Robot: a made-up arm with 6 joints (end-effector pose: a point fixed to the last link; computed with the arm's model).
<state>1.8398 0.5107 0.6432 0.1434 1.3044 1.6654</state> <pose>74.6 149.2 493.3 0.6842 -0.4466 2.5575</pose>
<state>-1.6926 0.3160 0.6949 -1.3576 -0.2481 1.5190</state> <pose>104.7 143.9 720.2 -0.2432 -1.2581 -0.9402</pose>
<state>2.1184 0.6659 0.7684 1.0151 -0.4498 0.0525</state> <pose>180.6 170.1 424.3 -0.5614 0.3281 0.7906</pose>
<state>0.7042 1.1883 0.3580 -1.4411 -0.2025 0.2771</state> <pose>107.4 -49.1 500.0 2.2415 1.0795 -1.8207</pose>
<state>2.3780 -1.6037 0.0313 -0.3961 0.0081 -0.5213</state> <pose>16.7 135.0 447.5 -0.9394 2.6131 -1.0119</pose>
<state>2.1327 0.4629 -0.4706 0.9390 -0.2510 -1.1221</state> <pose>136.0 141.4 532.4 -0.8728 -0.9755 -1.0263</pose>
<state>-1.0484 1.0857 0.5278 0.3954 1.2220 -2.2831</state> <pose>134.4 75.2 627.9 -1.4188 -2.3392 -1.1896</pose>
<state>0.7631 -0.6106 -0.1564 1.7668 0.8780 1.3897</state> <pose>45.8 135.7 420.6 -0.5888 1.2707 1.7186</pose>
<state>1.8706 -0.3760 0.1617 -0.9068 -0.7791 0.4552</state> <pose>76.9 138.9 450.2 -1.1928 -2.7848 0.4227</pose>
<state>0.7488 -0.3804 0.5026 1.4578 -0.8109 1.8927</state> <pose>99.2 27.3 441.0 0.9065 -2.0793 -0.9403</pose>
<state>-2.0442 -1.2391 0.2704 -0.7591 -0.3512 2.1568</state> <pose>61.1 163.6 673.1 -1.5261 -0.7672 -1.1467</pose>
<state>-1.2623 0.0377 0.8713 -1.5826 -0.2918 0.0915</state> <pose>77.1 76.7 706.8 -0.7646 0.8953 2.9004</pose>
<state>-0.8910 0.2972 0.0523 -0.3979 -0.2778 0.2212</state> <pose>106.3 21.6 627.5 1.2739 -0.5823 -1.5970</pose>
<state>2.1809 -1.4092 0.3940 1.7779 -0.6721 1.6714</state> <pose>11.6 187.1 456.4 2.1319 -0.4928 -1.9347</pose>
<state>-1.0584 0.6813 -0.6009 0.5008 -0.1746 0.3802</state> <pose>151.9 48.8 606.2 1.5373 -0.2274 -0.2736</pose>
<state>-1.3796 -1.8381 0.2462 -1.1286 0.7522 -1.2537</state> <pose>63.9 107.8 674.1 0.1379 2.0208 0.5695</pose>
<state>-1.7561 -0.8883 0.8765 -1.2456 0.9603 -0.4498</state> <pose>64.3 185.0 678.3 -0.4162 2.4117 0.2442</pose>
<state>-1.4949 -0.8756 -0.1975 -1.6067 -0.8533 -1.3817</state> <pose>102.6 113.6 632.4 0.5794 0.3406 1.1008</pose>
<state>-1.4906 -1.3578 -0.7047 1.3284 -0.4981 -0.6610</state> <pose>-12.8 96.9 566.3 1.5991 -0.4297 -2.2610</pose>
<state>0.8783 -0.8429 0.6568 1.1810 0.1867 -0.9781</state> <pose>41.0 74.6 413.8 -1.5487 0.0132 0.9089</pose>
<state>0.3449 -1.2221 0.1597 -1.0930 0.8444 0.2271</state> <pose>69.4 -54.0 550.7 -0.7470 -0.1307 -2.4969</pose>
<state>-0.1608 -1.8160 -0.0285 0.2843 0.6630 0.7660</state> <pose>-14.9 7.6 657.2 -0.4110 -1.0735 -2.1616</pose>
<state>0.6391 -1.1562 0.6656 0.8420 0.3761 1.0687</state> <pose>-30.1 4.6 472.7 0.5563 -1.5600 -2.1665</pose>
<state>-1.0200 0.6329 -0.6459 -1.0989 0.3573 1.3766</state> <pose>121.8 98.7 686.7 -0.0917 -0.9995 -0.1989</pose>
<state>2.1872 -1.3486 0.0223 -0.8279 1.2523 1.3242</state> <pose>83.6 114.4 392.4 0.8681 0.9520 -1.0228</pose>
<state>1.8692 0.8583 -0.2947 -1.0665 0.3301 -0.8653</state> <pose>98.8 82.3 438.5 -0.7026 -1.7410 0.6196</pose>
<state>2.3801 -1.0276 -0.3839 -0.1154 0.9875 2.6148</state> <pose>36.8 140.6 422.5 1.8019 0.3825 -0.8787</pose>
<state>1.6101 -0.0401 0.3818 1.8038 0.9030 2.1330</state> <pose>143.9 208.9 454.2 0.8569 0.7135 2.0893</pose>
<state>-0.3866 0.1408 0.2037 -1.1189 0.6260 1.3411</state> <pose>86.0 -32.6 662.7 0.1532 -1.1189 -1.5828</pose>
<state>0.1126 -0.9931 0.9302 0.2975 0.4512 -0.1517</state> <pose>-3.5 -13.3 527.3 -1.0090 1.6401 1.8598</pose>
